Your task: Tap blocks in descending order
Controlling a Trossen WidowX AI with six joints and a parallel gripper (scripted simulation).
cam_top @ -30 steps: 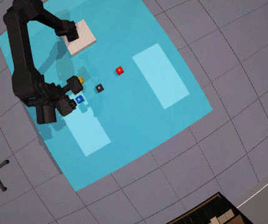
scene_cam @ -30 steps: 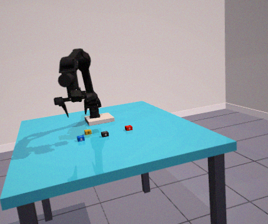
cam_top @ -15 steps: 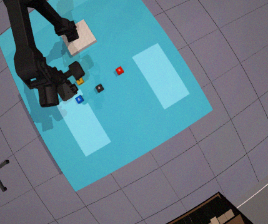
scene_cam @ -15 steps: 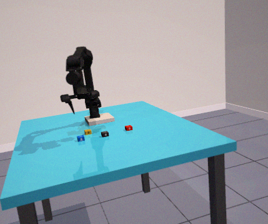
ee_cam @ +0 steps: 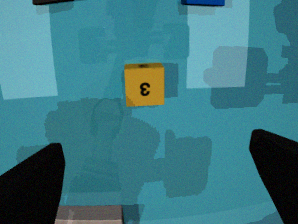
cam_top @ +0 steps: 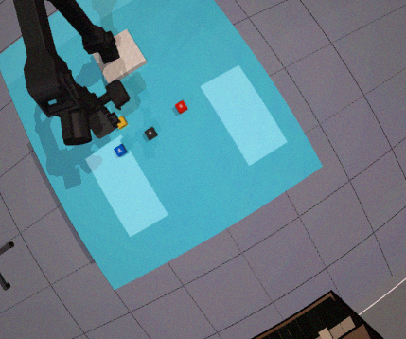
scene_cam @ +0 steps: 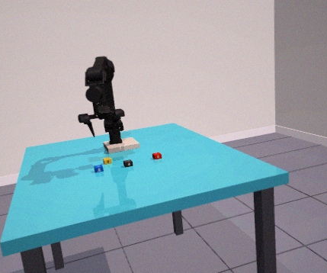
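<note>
Right now my gripper tip is 12 cm above the blue block, 8 cm short of it and 4 cm to the left of it. Round my gripper tip: red block: 21 cm to the left, 12 cm below, 2 cm ahead; then black block: 12 cm below, 8 cm to the left, 7 cm ahead; then yellow block: 12 cm below, 1 cm behind.
</note>
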